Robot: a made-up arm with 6 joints.
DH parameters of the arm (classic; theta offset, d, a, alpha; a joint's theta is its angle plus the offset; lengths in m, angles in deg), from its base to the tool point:
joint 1: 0 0.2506 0 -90
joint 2: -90 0 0.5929 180
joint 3: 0 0 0 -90
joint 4: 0 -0.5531 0 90
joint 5: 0 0.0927 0 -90
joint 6: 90 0 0 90
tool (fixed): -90 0 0 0
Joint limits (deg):
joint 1: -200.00..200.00
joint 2: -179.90..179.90
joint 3: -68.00..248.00
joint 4: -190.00..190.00
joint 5: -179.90..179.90
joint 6: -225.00..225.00
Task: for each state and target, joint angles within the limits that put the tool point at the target. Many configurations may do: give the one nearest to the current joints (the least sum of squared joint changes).
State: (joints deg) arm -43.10 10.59 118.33 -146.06 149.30 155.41
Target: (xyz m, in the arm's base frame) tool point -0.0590 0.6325 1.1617
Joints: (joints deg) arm -77.44 -19.97 125.28 -149.54 149.30 155.41
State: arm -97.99 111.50 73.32 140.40 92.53 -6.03
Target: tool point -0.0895 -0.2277 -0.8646
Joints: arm -125.89 160.57 67.45 131.12 92.53 -6.03
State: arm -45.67 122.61 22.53 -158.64 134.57 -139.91
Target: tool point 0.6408 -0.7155 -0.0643
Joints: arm -53.38 80.68 35.96 -160.68 134.57 -139.91
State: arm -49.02 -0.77 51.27 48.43 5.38 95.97
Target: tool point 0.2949 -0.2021 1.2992
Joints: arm -25.50 3.12 50.37 53.28 5.38 95.97
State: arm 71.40 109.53 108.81 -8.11 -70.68 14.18
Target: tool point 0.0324 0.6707 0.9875
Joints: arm 95.17 70.92 150.22 -1.25 -70.68 14.18
